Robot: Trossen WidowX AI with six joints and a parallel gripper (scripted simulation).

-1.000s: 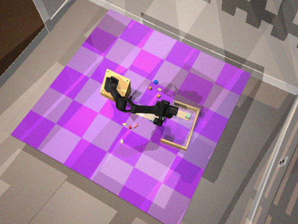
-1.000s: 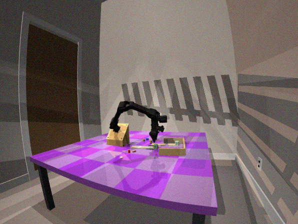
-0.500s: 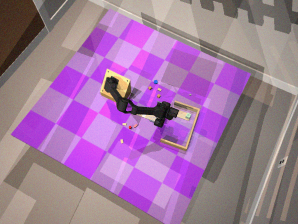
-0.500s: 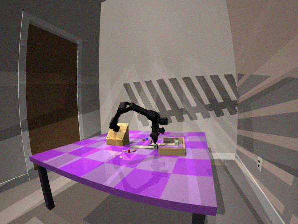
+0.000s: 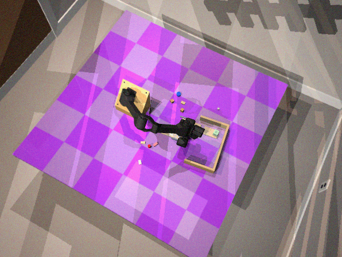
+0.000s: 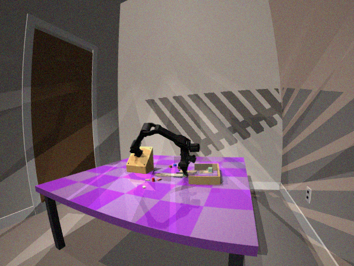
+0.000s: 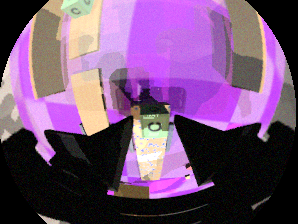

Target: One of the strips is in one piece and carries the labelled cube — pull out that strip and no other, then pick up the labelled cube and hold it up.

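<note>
Now: the strip 2 cm behind my gripper tip, 10 cm to the left of it and 2 cm below it. From my gripper tip the other things lie so: red piece 16 cm behind, 17 cm to the right, 1 cm below; blue disc 20 cm behind, 25 cm to the left, 1 cm below.
</note>
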